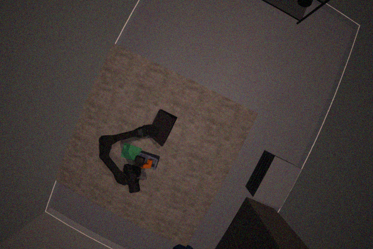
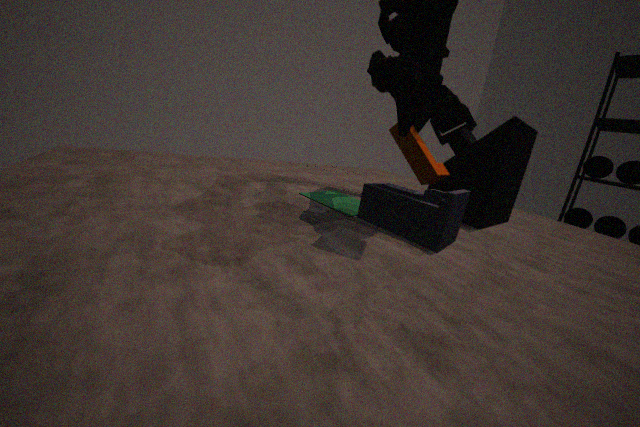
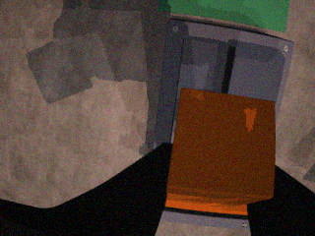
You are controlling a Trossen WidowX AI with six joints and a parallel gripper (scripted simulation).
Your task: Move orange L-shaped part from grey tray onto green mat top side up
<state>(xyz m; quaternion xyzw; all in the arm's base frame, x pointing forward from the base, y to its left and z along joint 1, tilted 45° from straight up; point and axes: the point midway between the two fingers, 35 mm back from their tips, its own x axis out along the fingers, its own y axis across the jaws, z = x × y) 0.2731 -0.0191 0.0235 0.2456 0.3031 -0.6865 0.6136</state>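
Right now the green mat is 1 cm behind my gripper tip, 13 cm to the right of it and 17 cm below it. Also, from my gripper tip: orange L-shaped part: 2 cm behind, 3 cm to the left, 3 cm below.
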